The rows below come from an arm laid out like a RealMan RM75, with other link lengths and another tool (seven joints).
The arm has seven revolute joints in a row. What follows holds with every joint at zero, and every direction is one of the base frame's.
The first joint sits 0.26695 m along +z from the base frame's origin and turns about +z.
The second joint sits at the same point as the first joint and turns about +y.
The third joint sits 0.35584 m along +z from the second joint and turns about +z.
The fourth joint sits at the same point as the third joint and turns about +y.
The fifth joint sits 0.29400 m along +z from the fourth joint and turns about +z.
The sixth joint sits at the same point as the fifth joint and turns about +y.
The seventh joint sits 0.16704 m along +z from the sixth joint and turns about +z.
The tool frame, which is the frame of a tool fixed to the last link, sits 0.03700 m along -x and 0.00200 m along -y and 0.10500 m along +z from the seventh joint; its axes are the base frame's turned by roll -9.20, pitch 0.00 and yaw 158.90 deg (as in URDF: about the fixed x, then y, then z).
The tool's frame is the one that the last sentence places.
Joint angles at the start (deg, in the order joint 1, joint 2, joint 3, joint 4, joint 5, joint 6, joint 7):
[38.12, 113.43, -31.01, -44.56, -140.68, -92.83, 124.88]
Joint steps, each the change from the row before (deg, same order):
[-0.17, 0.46, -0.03, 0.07, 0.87, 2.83, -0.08]
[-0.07, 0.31, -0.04, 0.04, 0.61, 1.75, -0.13]
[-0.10, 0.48, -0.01, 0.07, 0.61, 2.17, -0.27]
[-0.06, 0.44, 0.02, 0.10, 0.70, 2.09, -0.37]
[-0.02, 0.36, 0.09, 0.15, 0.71, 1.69, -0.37]
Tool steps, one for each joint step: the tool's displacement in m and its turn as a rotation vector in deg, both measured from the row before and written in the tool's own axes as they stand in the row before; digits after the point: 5 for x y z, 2 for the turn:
[0.00431, 0.00819, 0.00408, -2.08, 1.46, 0.45]
[0.00327, 0.00451, 0.00277, -1.24, 0.97, 0.20]
[0.00291, 0.00483, 0.00417, -1.49, 1.09, 0.22]
[0.00352, 0.00451, 0.00378, -1.42, 1.17, 0.16]
[0.00342, 0.00333, 0.00307, -1.09, 1.11, 0.19]

